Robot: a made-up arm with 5 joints. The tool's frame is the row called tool.
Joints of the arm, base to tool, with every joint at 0 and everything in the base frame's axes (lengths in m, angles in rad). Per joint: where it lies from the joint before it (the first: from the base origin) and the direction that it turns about. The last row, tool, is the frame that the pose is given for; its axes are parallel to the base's.
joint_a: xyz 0 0 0.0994 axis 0 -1 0
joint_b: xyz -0.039 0.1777 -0.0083 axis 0 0 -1
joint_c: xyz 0.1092 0.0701 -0.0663 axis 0 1 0
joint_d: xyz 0.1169 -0.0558 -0.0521 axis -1 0 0
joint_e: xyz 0.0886 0.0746 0.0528 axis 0 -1 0
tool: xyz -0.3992 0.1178 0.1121
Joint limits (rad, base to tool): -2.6..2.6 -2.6..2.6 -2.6..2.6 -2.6..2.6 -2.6..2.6
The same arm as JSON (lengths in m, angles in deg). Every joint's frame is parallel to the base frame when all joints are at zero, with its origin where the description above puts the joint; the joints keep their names.
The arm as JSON. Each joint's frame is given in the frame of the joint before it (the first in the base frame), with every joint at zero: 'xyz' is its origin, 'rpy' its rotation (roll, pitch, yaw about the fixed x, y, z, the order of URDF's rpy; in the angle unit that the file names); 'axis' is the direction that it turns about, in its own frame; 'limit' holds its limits. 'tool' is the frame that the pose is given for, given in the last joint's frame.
{"units": {"length": "m", "angle": "deg"}, "joints": [{"name": "joint_a", "type": "revolute", "origin": {"xyz": [0.0, 0.0, 0.0994], "rpy": [0.0, 0.0, 0.0]}, "axis": [0.0, -1.0, 0.0], "limit": {"lower": -148.97, "upper": 148.97}}, {"name": "joint_b", "type": "revolute", "origin": {"xyz": [-0.039, 0.1777, -0.0083], "rpy": [0.0, 0.0, 0.0]}, "axis": [0.0, 0.0, -1.0], "limit": {"lower": -148.97, "upper": 148.97}}, {"name": "joint_c", "type": "revolute", "origin": {"xyz": [0.1092, 0.0701, -0.0663], "rpy": [0.0, 0.0, 0.0]}, "axis": [0.0, 1.0, 0.0], "limit": {"lower": -148.97, "upper": 148.97}}, {"name": "joint_d", "type": "revolute", "origin": {"xyz": [0.1169, -0.0558, -0.0521], "rpy": [0.0, 0.0, 0.0]}, "axis": [-1.0, 0.0, 0.0], "limit": {"lower": -148.97, "upper": 148.97}}, {"name": "joint_e", "type": "revolute", "origin": {"xyz": [0.0886, 0.0746, 0.0528], "rpy": [0.0, 0.0, 0.0]}, "axis": [0.0, -1.0, 0.0], "limit": {"lower": -148.97, "upper": 148.97}}], "tool": {"origin": {"xyz": [-0.3992, 0.1178, 0.1121], "rpy": [0.0, 0.0, 0.0]}}}
